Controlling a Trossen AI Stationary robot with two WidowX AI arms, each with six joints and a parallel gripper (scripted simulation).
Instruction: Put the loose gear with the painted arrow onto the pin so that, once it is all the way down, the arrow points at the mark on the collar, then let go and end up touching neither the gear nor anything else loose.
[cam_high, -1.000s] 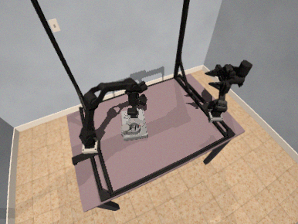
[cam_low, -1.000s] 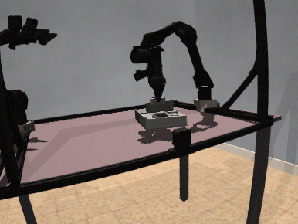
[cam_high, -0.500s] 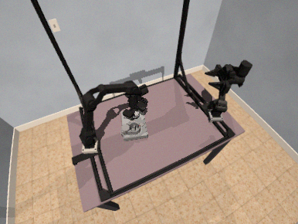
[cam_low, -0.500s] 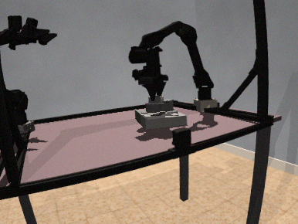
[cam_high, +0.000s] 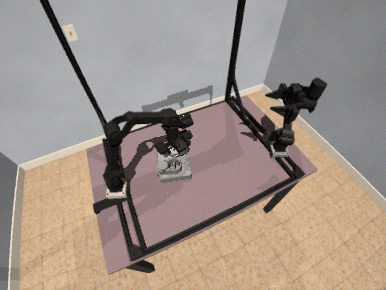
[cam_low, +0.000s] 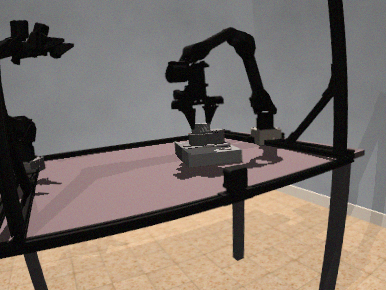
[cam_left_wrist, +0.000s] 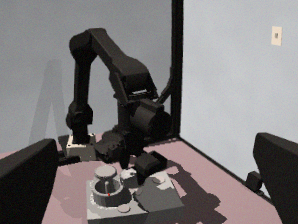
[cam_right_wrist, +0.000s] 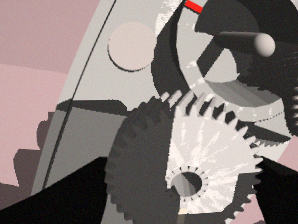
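Right now my right hand is 50 mm past the dark bolt-like piece, 70 mm to the left of it and 90 mm above it. Round my right hand: toothed gear 30 mm below.
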